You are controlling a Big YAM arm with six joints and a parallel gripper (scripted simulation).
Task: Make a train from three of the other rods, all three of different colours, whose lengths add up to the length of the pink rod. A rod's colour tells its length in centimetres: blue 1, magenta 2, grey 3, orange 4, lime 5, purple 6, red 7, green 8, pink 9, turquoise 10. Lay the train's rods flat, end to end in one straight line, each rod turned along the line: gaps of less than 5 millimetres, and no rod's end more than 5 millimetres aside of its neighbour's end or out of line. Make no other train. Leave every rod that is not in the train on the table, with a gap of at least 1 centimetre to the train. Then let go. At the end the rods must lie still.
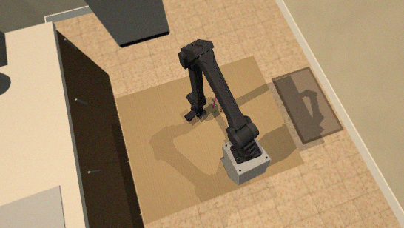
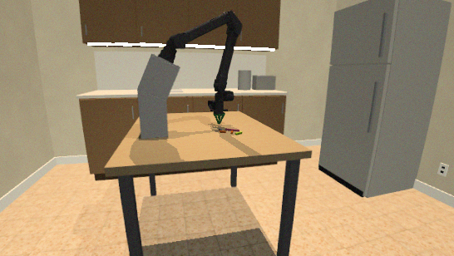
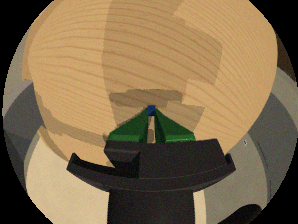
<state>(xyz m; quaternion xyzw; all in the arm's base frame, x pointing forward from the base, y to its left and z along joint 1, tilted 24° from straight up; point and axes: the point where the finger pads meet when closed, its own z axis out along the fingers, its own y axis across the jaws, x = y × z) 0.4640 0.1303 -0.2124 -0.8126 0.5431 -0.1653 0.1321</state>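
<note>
Now: the blue rod right at my hand. Round my hand: lime rod (23 cm to the right, 7 cm ahead, 2 cm below); then grey rod (12 cm to the right, 2 cm below, 2 cm behind); then pink rod (14 cm to the right, 5 cm ahead, 2 cm below).
</note>
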